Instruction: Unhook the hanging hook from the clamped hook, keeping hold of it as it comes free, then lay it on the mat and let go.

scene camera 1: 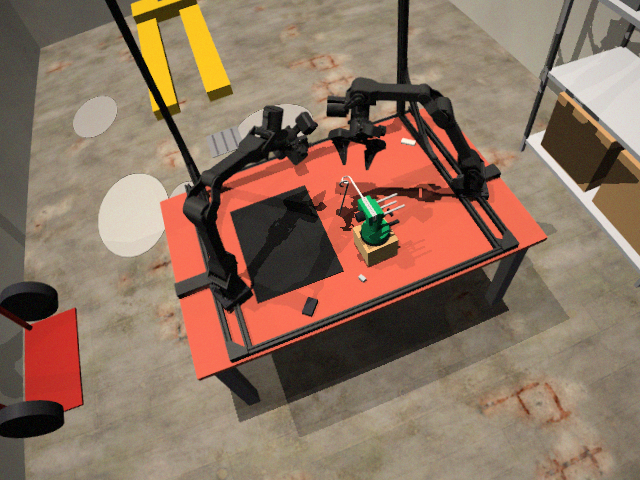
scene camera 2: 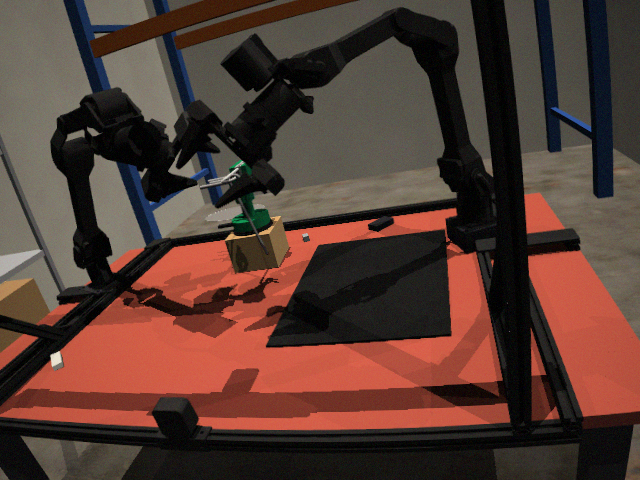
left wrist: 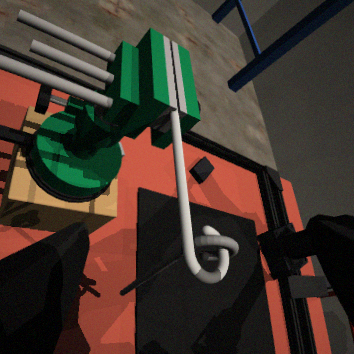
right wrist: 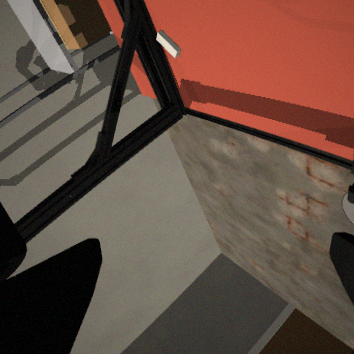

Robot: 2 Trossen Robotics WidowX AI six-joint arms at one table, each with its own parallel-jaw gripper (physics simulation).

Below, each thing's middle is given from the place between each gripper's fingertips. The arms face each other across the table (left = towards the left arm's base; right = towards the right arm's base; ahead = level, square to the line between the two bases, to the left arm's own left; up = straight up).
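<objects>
The hanging hook [left wrist: 177, 253] is 2 cm to the left of my right hand, 21 cm ahead of it and 12 cm below it. Counted from my right hand as well, the wooden block [scene camera 2: 246, 253] is 6 cm to the left and 34 cm ahead, and 24 cm below. The black mat [scene camera 2: 388, 288] is 16 cm ahead of that same right hand, 21 cm to the right of it and 28 cm below it.
For my left hand, the hanging hook is 5 cm to the right of it and 11 cm below it. The wooden block is 13 cm ahead of my left hand and 23 cm below it, while the black mat is 5 cm behind that hand, 27 cm to the right of it and 27 cm below it.
</objects>
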